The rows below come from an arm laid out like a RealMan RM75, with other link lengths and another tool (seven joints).
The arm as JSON. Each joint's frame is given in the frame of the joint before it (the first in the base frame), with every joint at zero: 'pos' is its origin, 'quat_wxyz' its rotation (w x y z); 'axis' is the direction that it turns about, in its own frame. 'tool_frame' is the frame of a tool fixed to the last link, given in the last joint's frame.
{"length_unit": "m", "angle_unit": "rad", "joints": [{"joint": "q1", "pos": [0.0, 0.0, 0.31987], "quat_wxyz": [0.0, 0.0, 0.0, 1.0], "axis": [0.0, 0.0, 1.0]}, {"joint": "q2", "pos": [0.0, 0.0, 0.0], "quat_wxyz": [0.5, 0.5, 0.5, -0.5], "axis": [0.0, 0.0, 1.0]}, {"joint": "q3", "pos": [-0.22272, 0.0, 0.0], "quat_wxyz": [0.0, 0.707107, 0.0, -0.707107], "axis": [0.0, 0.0, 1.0]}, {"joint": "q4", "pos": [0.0, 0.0, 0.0], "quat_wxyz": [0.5, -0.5, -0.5, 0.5], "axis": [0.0, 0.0, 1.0]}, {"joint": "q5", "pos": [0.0, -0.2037, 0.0], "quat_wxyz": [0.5, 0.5, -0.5, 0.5], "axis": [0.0, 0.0, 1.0]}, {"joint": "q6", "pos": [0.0, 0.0, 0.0], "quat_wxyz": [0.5, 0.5, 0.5, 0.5], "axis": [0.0, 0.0, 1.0]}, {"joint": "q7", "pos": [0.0, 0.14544, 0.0], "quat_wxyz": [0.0, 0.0, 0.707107, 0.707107], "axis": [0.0, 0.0, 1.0]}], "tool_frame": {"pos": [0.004, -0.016, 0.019], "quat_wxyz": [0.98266, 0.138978, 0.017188, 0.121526]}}
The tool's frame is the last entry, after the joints.
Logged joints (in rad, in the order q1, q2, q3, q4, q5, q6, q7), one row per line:
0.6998 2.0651 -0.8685 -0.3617 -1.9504 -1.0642 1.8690
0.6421 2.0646 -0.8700 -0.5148 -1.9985 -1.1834 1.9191
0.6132 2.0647 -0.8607 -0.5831 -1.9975 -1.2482 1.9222
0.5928 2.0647 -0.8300 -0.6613 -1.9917 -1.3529 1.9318
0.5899 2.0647 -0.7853 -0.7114 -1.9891 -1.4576 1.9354
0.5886 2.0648 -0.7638 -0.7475 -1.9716 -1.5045 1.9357
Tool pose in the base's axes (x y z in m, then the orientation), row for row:
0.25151 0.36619 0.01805 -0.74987 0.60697 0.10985 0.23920
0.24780 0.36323 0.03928 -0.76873 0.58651 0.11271 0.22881
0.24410 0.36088 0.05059 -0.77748 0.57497 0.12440 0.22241
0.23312 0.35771 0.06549 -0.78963 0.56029 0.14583 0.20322
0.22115 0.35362 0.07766 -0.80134 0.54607 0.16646 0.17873
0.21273 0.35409 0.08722 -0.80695 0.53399 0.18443 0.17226
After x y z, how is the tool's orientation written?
As a quaternion, x y z w.
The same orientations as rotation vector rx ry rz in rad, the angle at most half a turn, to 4 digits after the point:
-2.0531 1.6619 0.3008
-2.1163 1.6146 0.3103
-2.1476 1.5882 0.3436
-2.2035 1.5635 0.4069
-2.2660 1.5441 0.4707
-2.2899 1.5153 0.5234

